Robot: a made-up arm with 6 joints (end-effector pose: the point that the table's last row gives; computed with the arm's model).
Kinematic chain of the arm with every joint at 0, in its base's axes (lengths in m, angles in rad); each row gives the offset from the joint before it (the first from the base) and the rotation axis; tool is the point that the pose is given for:
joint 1: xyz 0 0 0.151 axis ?
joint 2: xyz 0 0.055 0 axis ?
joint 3: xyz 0 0 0.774 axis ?
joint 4: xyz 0 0 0.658 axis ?
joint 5: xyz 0 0 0 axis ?
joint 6: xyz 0 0 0.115 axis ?
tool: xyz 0 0 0
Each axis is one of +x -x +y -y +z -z.
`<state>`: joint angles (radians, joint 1 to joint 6).
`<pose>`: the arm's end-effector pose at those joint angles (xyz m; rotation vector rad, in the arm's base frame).
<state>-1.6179 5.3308 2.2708 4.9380 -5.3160 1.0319</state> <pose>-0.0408 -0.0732 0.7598 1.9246 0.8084 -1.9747</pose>
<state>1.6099 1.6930 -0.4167 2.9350 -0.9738 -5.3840</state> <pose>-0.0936 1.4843 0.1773 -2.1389 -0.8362 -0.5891</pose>
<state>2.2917 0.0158 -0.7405 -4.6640 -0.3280 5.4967</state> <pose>0.3131 -0.3836 1.5002 -1.0411 0.4677 -2.8196</pose>
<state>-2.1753 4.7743 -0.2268 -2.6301 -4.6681 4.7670</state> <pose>0.7948 1.1527 -0.0071 2.7939 -1.0053 -0.8345</pose>
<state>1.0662 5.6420 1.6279 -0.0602 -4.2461 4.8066</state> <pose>0.0053 0.1106 1.0201 -2.8859 0.9389 -0.1140</pose>
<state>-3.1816 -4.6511 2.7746 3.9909 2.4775 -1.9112</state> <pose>-0.2454 0.0080 -0.1118 -2.0752 1.0640 1.9996</pose>
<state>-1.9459 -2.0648 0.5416 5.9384 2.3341 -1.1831</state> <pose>0.4851 1.1584 -0.1104 0.8861 0.9075 -2.7296</pose>
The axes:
joint 1: +z
joint 2: +y
joint 3: +y
joint 4: +z
joint 5: +y
joint 6: +z

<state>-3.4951 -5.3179 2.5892 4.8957 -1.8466 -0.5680</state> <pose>-0.4352 -0.0140 0.0094 1.4570 0.8881 -1.8898</pose>
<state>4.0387 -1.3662 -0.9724 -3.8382 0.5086 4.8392</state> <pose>0.8657 0.9387 -0.2494 -2.8824 0.3392 -0.7122</pose>
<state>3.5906 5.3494 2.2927 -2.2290 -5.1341 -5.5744</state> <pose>-0.0604 0.0020 0.8224 -0.9624 -0.0878 1.3586</pose>
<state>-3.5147 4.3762 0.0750 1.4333 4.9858 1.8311</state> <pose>1.3166 -0.4566 -0.2969 -0.4542 1.8359 1.0232</pose>
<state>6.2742 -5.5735 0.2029 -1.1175 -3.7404 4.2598</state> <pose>0.9670 -0.0120 1.0601 1.2822 -1.9764 0.2014</pose>
